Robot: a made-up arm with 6 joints.
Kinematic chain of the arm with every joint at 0, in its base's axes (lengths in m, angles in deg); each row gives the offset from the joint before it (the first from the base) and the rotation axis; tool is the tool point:
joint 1: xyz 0 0 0.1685 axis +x
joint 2: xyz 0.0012 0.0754 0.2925 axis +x
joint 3: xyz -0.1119 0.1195 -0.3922 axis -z
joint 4: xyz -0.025 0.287 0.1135 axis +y
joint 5: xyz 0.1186 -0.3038 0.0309 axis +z
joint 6: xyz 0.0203 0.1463 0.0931 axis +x
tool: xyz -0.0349 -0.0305 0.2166
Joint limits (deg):
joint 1: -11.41..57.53
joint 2: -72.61..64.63
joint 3: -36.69..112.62
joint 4: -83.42..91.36
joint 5: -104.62..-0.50
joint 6: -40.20..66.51
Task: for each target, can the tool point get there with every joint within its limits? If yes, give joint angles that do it. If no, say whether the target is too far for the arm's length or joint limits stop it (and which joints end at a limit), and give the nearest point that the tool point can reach.
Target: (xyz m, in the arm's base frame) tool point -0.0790 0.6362 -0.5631
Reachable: no: joint limits stop it (at a limit: joint 1, joint 3, joint 4, joint 6) | nearest point 0.0298 0.4612 -0.2150 | short by 0.404 m
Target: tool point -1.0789 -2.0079 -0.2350
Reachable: no: too far | nearest point -0.3113 -0.5978 0.0484 | short by 1.630 m
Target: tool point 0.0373 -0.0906 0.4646
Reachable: yes | joints 48.17 41.50 14.72 22.78 -25.35 44.02
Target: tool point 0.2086 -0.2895 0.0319
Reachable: yes | joints 26.31 -46.48 30.34 77.94 -88.36 -12.94
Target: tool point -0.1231 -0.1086 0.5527
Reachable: yes | joints 48.49 1.05 62.15 -22.98 -80.15 30.92
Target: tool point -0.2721 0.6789 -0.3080
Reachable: no: joint limits stop it (at a limit: joint 1, joint 3, joint 4, joint 6) | nearest point -0.2422 0.5325 -0.1077 | short by 0.250 m
